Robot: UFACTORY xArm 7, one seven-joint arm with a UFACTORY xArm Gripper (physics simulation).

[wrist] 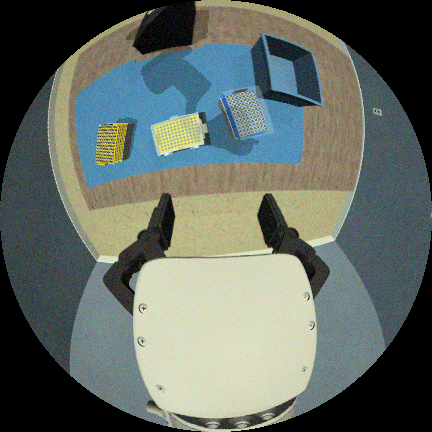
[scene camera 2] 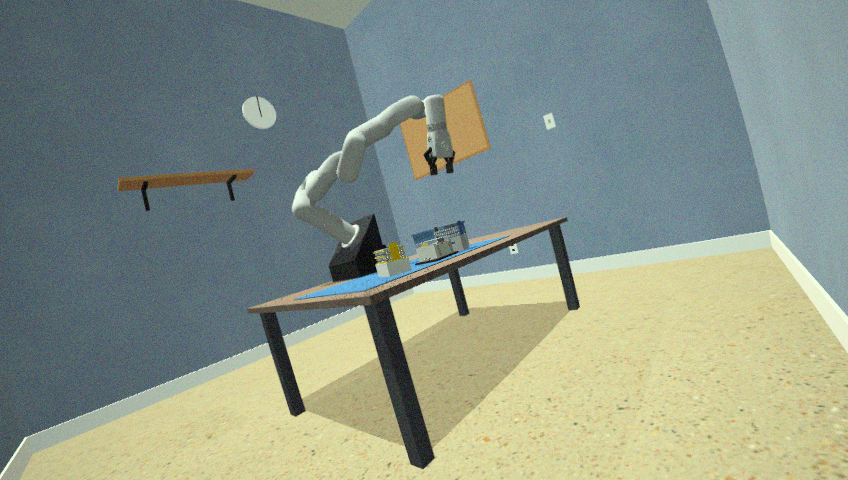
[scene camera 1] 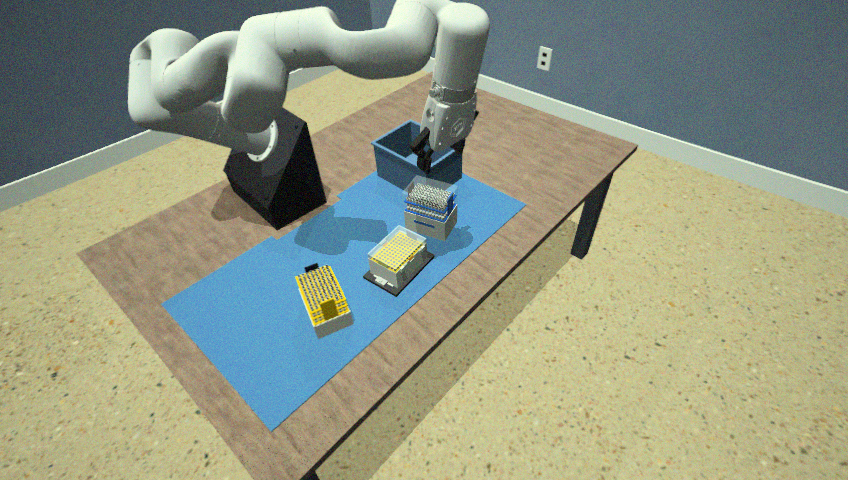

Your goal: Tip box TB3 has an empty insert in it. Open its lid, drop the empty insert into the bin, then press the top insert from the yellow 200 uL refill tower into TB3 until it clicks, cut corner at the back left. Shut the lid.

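Tip box TB3 [scene camera 1: 397, 252] [scene camera 2: 432, 251] [wrist: 179, 134] appears to be the grey box on a dark base, with a yellow insert under a clear lid that looks shut. The views do not show clearly whether the insert holds tips. The yellow refill tower [scene camera 1: 324, 294] [scene camera 2: 392, 265] [wrist: 111, 144] stands beside it, with stacked yellow inserts on a pale base. The blue bin [scene camera 1: 392, 170] [wrist: 257, 72] stands at the far end of the mat. My gripper [scene camera 1: 441, 157] [scene camera 2: 441, 170] [wrist: 217, 203] is open and empty, pointing down high above the table, apart from all the objects.
A blue-and-white tip rack tower [scene camera 1: 429, 208] [scene camera 2: 459, 236] [wrist: 245, 114] with a clear cover stands between TB3 and the bin. The objects stand on or by a blue mat [scene camera 1: 238, 333] on the wooden table [scene camera 1: 535, 136]. The arm's black pedestal [scene camera 1: 285, 178] [wrist: 167, 30] stands behind the mat.
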